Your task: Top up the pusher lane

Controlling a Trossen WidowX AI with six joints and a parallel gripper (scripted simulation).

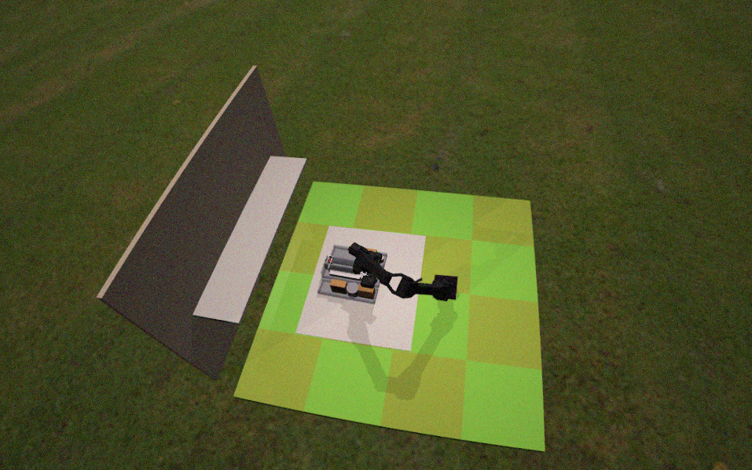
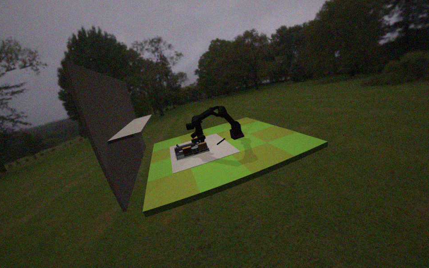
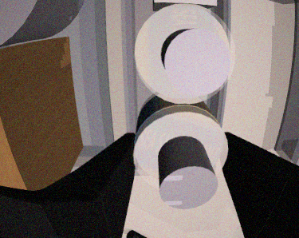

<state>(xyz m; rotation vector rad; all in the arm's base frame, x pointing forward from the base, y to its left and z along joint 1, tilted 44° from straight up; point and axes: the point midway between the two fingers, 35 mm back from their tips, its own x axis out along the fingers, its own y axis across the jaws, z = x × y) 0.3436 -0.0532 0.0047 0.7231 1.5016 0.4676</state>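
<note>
Now: the grey round tin 90 mm ahead of my gripper tip, 70 mm to the left of it and 10 mm below it. The rest, counted from my gripper tip: thin black rod 180 mm behind, 30 mm below, 10 mm to the left; grey sprung lane 140 mm ahead, 50 mm to the right, 20 mm below; pusher plate 150 mm ahead, 50 mm to the right, 10 mm above.
</note>
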